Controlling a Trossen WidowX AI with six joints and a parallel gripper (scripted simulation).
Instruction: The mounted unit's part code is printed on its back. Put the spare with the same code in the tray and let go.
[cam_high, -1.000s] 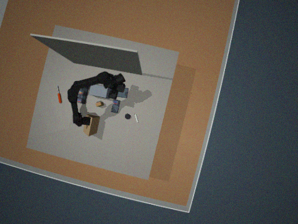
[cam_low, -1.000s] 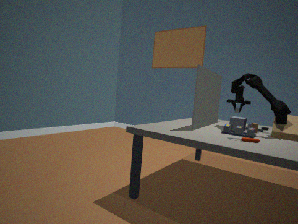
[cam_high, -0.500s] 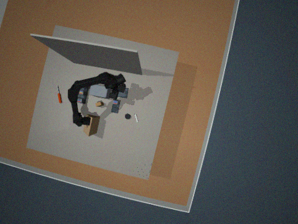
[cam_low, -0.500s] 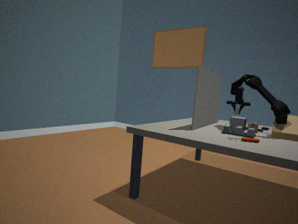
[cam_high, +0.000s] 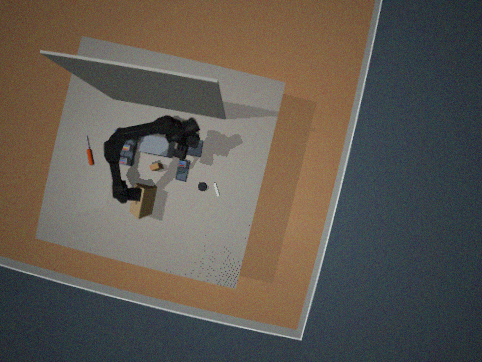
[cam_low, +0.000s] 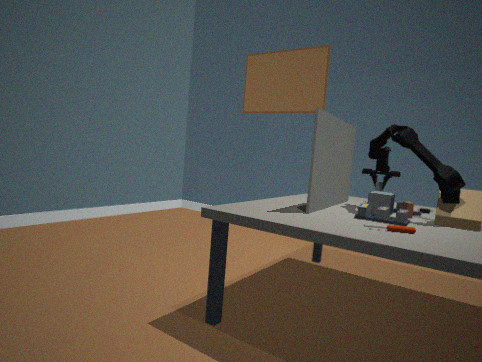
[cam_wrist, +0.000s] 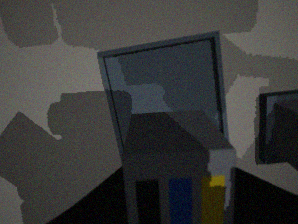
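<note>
The tray is 1 cm behind my gripper tip, 1 cm to the left of it and 10 cm below it. Round my gripper tip: grey mounted unit 2 cm behind, 20 cm to the left, 6 cm below; then grey spare 2 cm above; then brown block 14 cm behind, 19 cm to the left, 7 cm below.
</note>
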